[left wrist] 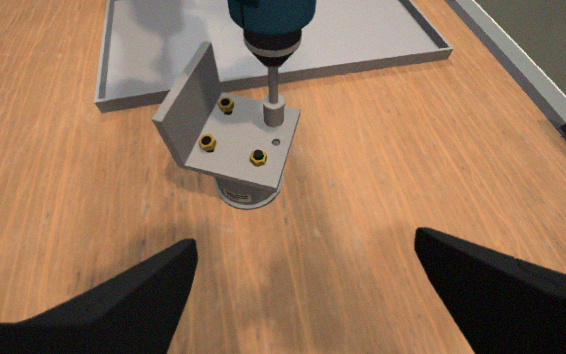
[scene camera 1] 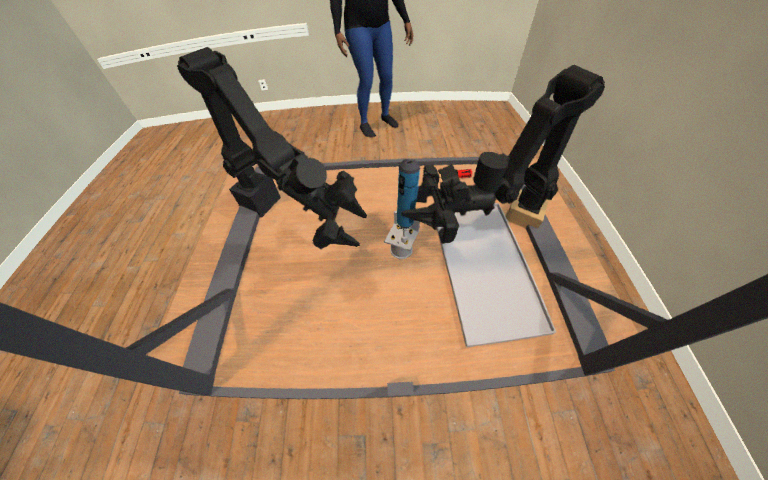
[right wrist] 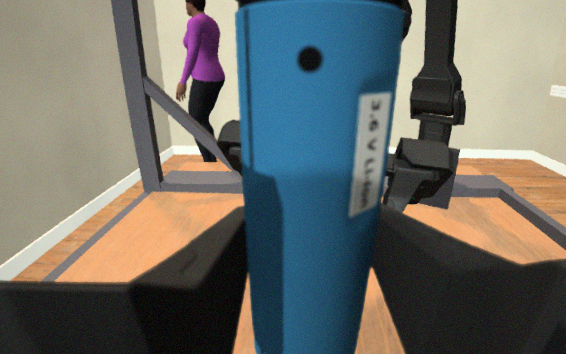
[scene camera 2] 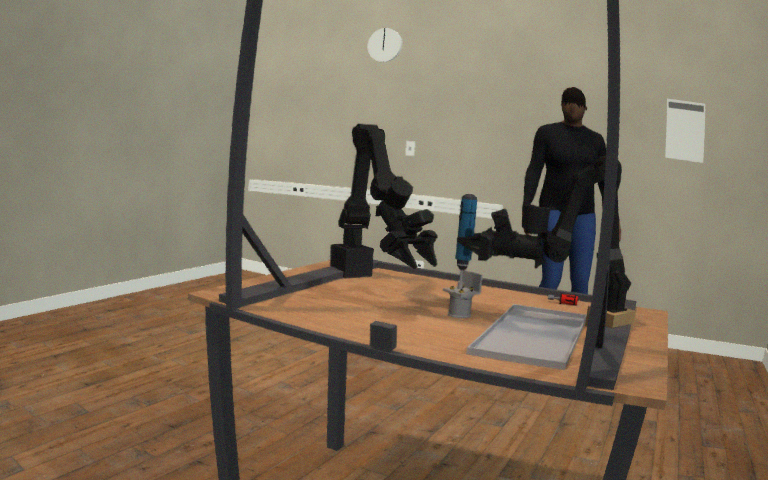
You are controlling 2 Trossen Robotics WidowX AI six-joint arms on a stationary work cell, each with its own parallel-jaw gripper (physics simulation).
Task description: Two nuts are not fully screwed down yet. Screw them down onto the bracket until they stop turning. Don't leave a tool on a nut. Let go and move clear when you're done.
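Where they show: left gripper, fingertip midpoint: [left wrist: 306, 243] [scene camera 1: 362, 230] [scene camera 2: 426, 266]; right gripper, fingertip midpoint: [scene camera 1: 399, 205] [right wrist: 305, 214] [scene camera 2: 459, 238]; left arm's base at its link origin: [scene camera 1: 250, 183] [scene camera 2: 352, 246]; right arm's base at its link origin: [scene camera 1: 529, 204] [scene camera 2: 612, 308].
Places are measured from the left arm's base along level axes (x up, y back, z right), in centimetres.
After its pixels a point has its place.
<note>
The grey bracket [scene camera 1: 399, 242] {x -2.5, y -51.5, z -0.1 cm} [scene camera 2: 472, 281] {x -0.3, y -51.7, z -5.4 cm} [left wrist: 240, 131] {x -2.4, y -51.4, z -2.7 cm} sits on a round grey base [scene camera 1: 401, 253] {x -6.6, y -52.3, z 0.2 cm} [scene camera 2: 459, 306] {x -6.0, y -53.2, z -0.4 cm}. In the left wrist view, two brass nuts, the back nut [left wrist: 226, 104] {x -1.5, y -52.7, z -4.1 cm} and the left nut [left wrist: 207, 142] {x -1.5, y -49.2, z -4.1 cm}, sit raised with dark thread beneath; the front nut [left wrist: 258, 157] {x -1.7, y -49.2, z -0.5 cm} looks low, its stud sticking out. A blue powered driver [scene camera 1: 407, 192] {x 16.5, y -53.3, z 1.0 cm} [scene camera 2: 466, 221] {x 15.6, y -53.9, z 0.6 cm} [left wrist: 272, 14] {x 7.0, y -50.6, z 0.0 cm} [right wrist: 320, 125] {x 15.1, y -54.3, z -1.8 cm} stands upright, its socket [left wrist: 273, 111] {x 0.0, y -51.8, z -0.3 cm} at the back-right corner, hiding whatever is beneath. My right gripper [scene camera 1: 410, 207] {x 11.1, y -51.3, z 0.1 cm} [scene camera 2: 465, 242] {x 11.1, y -51.3, z 0.1 cm} [right wrist: 305, 214] {x 11.1, y -51.3, z 0.1 cm} is shut on the driver's body. My left gripper [scene camera 1: 362, 230] {x 2.5, y -43.3, z 3.6 cm} [scene camera 2: 425, 265] {x 2.5, y -43.3, z 3.6 cm} [left wrist: 306, 243] {x 2.5, y -43.3, z 3.6 cm} is open and empty, left of the bracket.
A shallow grey tray [scene camera 1: 492, 283] {x -8.6, y -77.1, z -2.3 cm} [scene camera 2: 526, 339] {x -8.6, y -76.0, z -2.3 cm} [left wrist: 350, 66] {x -8.0, y -68.2, z 4.1 cm} lies right of the bracket. A red tool [scene camera 1: 464, 173] {x -6.6, y -59.1, z -39.6 cm} [scene camera 2: 568, 299] {x -7.2, y -59.3, z -39.3 cm} lies near the back edge, behind the tray. Dark frame beams [scene camera 1: 226, 283] [scene camera 2: 407, 362] border the wooden table. A person [scene camera 1: 368, 50] [scene camera 2: 572, 152] stands behind it.
</note>
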